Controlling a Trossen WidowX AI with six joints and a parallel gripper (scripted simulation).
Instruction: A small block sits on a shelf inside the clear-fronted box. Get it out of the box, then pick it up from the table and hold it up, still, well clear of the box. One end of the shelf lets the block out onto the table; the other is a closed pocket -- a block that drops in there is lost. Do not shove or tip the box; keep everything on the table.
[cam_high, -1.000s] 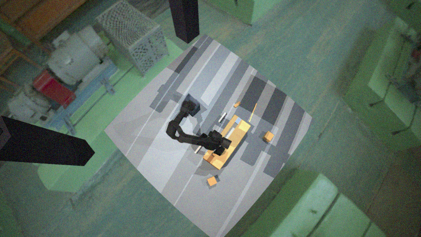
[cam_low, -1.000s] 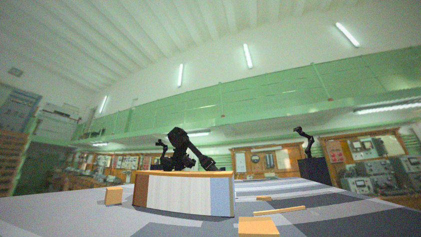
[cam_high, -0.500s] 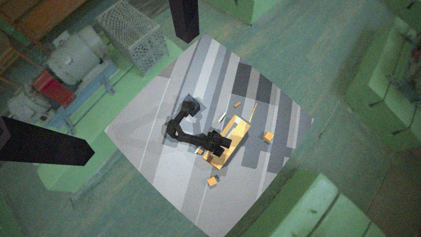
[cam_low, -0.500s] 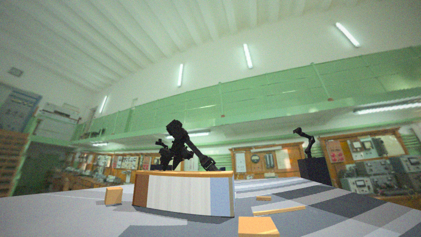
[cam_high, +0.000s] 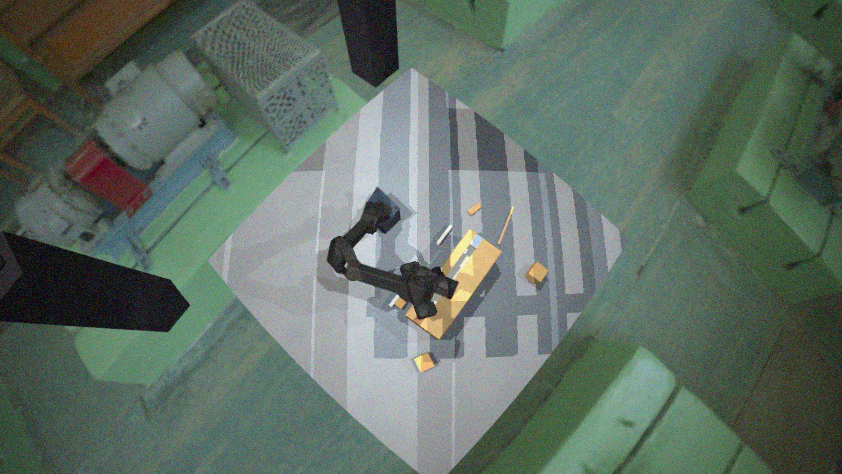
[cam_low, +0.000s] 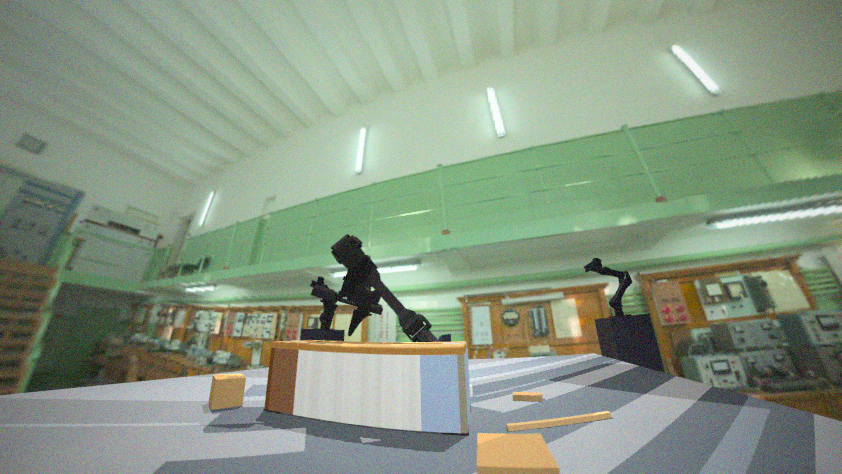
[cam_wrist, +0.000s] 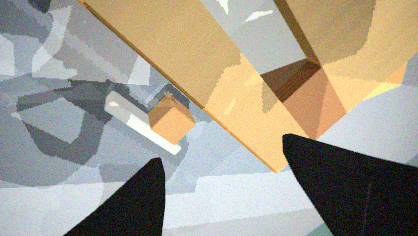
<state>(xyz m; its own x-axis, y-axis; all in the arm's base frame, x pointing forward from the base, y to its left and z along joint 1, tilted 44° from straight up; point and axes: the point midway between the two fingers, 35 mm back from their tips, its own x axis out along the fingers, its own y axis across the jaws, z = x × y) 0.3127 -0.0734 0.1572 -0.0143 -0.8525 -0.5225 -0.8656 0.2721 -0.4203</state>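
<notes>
Now: gripper tip 130 mm above the block, 40 mm to the left of it and 40 mm past it. Round my gripper tip: clear-fronted box 130 mm to the left, 80 mm below, 30 mm ahead; thin orange stick 470 mm to the left, 140 mm below, 80 mm ahead; small flat piece 440 mm to the left, 140 mm below, 60 mm behind.
</notes>
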